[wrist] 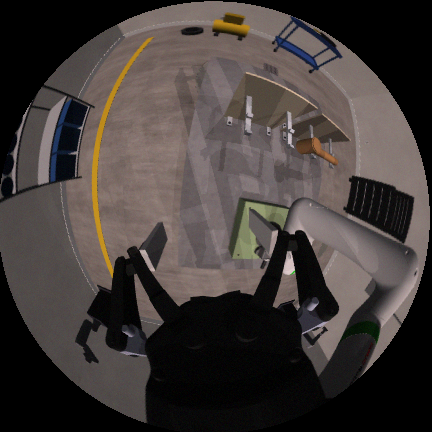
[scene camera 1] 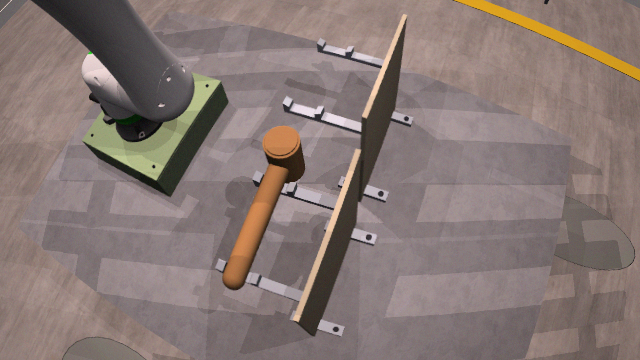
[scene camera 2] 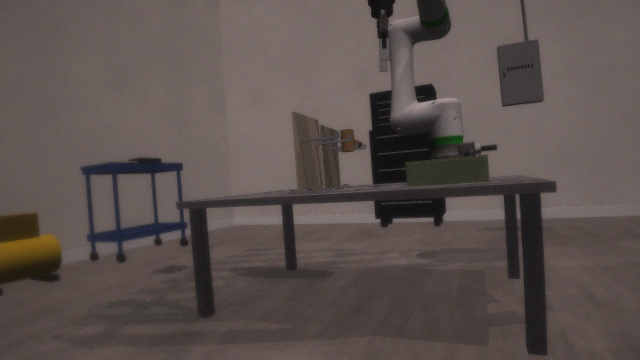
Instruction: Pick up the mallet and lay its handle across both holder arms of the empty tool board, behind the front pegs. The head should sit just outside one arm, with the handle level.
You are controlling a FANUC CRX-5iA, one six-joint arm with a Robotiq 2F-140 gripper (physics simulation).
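Frame: origin at the arm's base, x ahead, y left, z up, level; centimetres.
Seen in the pictures: gripper, fingertip midpoint: (wrist: 206, 224) (scene camera 2: 384, 66); arm's base at its link origin: (scene camera 1: 141, 116) (scene camera 2: 448, 159).
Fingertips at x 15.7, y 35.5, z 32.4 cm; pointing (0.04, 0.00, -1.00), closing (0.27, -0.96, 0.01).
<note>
Pixels of each thing's middle, then the offset from my fingertips to it. Level surfaces: height alone.
- orange mallet at the middle of its body: (scene camera 1: 260, 212) (scene camera 2: 353, 142) (wrist: 322, 153) dy -47.7, dx +29.6, dz -19.9 cm
- empty tool board at the middle of its body: (scene camera 1: 356, 104) (scene camera 2: 320, 152) (wrist: 264, 118) dy -18.2, dx +34.2, dz -25.6 cm
- grey table at its surface level: dz -42.1 cm
The orange mallet (scene camera 1: 254, 227) (scene camera 2: 347, 140) (wrist: 306, 146) lies with its handle across both arms of the other tool board (scene camera 1: 332, 245), between the end pegs and the inner pegs. Its head sits just outside the arm nearer the empty board. The empty tool board (scene camera 1: 382, 102) (scene camera 2: 304, 160) (wrist: 270, 100) stands upright beside that board. Its two holder arms (scene camera 1: 340, 120) (scene camera 1: 367, 57) (wrist: 248, 115) (wrist: 289, 129) carry nothing. My gripper (scene camera 2: 383, 59) (wrist: 206, 224) is open and empty, high above the table and well above the mallet. It does not show in scene camera 1.
The arm stands on a green base block (scene camera 1: 170, 145) (scene camera 2: 447, 171) (wrist: 241, 240) on the grey table (scene camera 2: 370, 192). A black drawer cabinet (scene camera 2: 395, 165) (wrist: 380, 205) stands behind the table. A blue cart (scene camera 2: 132, 167) (wrist: 300, 52) stands farther off on the floor.
</note>
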